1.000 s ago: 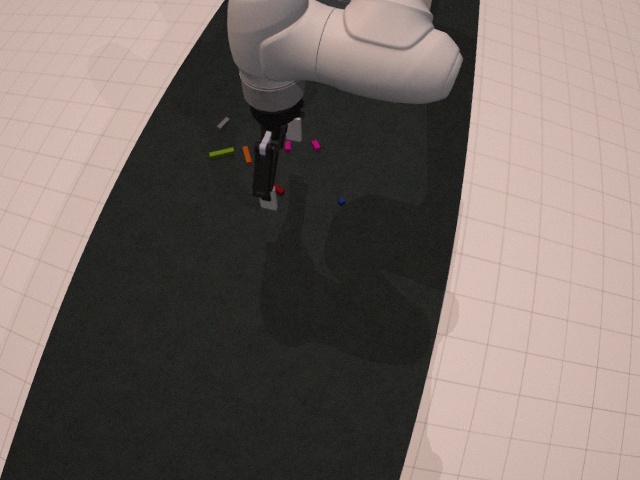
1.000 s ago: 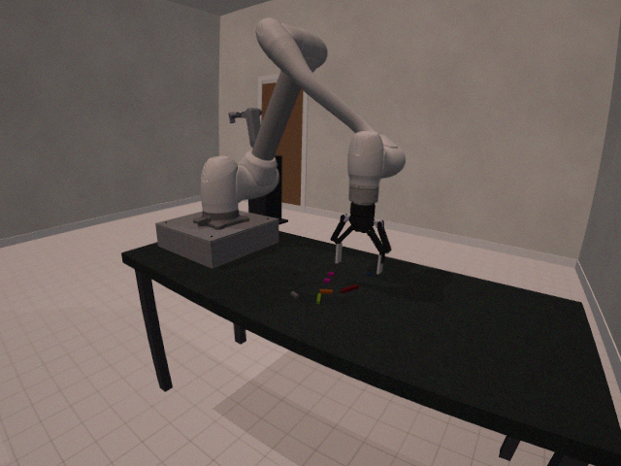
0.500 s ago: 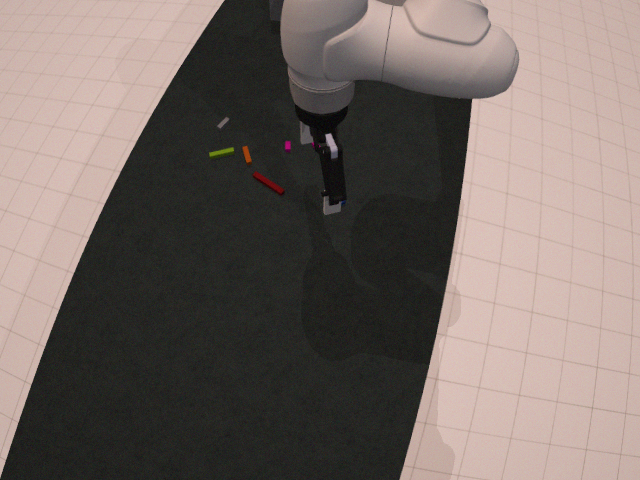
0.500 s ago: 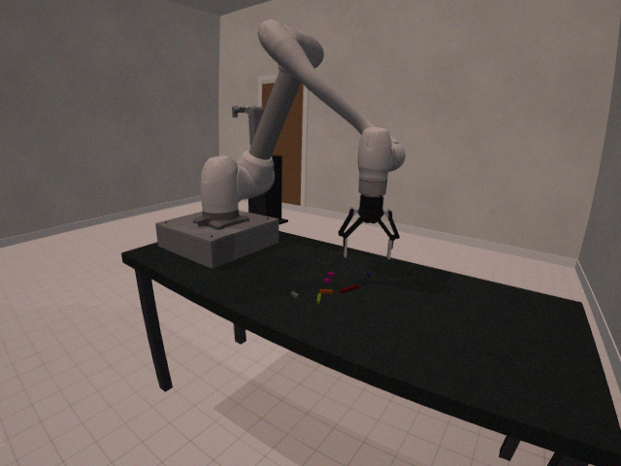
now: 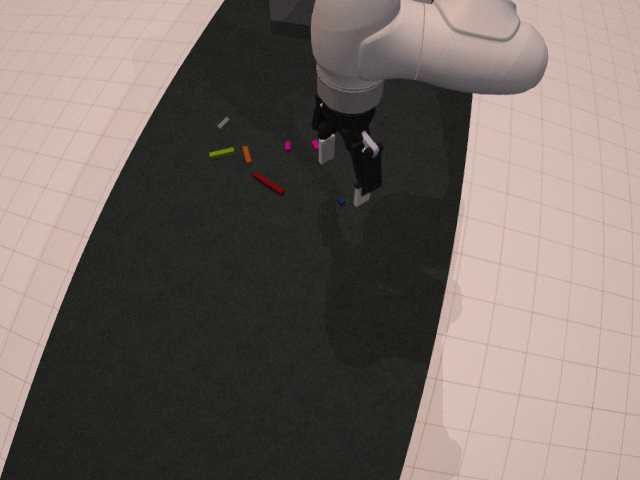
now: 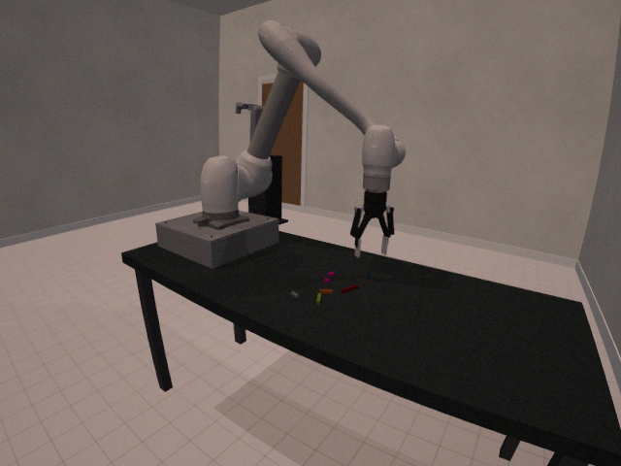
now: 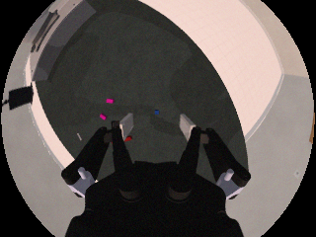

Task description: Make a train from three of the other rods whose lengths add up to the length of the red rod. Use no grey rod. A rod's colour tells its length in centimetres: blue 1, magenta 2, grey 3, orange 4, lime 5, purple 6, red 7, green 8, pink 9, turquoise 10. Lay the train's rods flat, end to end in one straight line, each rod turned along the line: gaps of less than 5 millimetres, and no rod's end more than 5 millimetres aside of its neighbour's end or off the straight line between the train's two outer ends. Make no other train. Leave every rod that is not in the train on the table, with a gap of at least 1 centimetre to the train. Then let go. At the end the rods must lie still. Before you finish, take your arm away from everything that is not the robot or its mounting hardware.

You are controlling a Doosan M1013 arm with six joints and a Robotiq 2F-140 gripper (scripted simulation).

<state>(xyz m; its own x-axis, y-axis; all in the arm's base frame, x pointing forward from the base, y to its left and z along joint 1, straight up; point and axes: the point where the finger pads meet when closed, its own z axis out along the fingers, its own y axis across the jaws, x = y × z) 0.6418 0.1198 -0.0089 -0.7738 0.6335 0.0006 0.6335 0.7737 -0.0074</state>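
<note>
Right now my hand is 100 mm above the blue rod. The rest, counted from my hand: red rod (140 mm to the right, 100 mm below); then lime rod (260 mm to the right, 100 mm below, 40 mm behind); then orange rod (200 mm to the right, 100 mm below, 50 mm behind).
</note>
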